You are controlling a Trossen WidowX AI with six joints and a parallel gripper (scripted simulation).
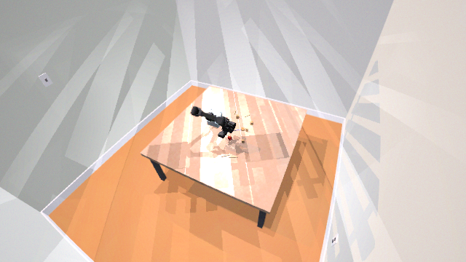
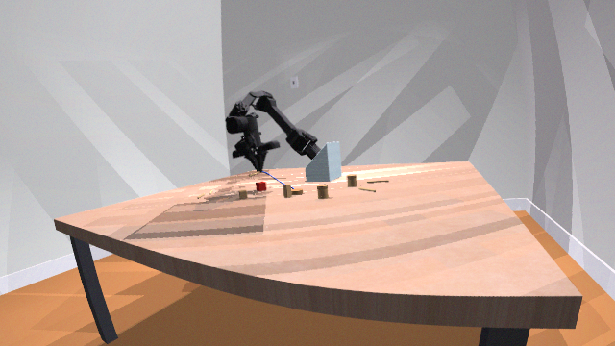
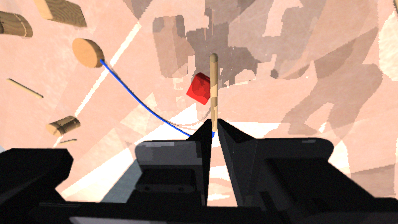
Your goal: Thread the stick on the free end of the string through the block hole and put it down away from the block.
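Now: gripper tip 50 mm above the red block, 30 mm short of it and 10 mm to the right of it. Round my gripper tip: thin wooden stick: 10 mm ahead; round wooden button: 180 mm to the left, 110 mm ahead, 50 mm below; small wooden piece: 160 mm ahead, 50 mm below, 20 mm to the left.
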